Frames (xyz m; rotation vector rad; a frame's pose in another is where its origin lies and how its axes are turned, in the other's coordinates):
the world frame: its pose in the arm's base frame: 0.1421 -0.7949 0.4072 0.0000 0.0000 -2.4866
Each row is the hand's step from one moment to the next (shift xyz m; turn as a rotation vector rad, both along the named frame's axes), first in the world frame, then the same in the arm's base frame.
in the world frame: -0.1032 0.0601 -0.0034 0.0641 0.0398 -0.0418
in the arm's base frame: 0.1185 0.0152 -0.0034 -0.0266 -0.0706 -0.0418
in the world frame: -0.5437 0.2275 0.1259 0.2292 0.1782 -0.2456
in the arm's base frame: 0.5698 0.1508 0.1259 -0.0732 -0.2809 -0.2456
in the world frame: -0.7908 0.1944 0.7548 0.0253 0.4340 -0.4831
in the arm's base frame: 0.7456 0.3275 0.7548 0.2443 -0.3596 -0.4831
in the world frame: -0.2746 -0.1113 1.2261 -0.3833 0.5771 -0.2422
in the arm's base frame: 0.1500 0.2555 1.2261 0.6555 -0.2242 -0.2422
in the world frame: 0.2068 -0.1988 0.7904 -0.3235 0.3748 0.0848
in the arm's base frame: -0.2851 0.0317 0.7904 0.4849 -0.1002 0.0848
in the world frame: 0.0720 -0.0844 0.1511 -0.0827 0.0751 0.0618
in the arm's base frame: -0.1085 0.0231 0.1511 0.1113 -0.0092 0.0618
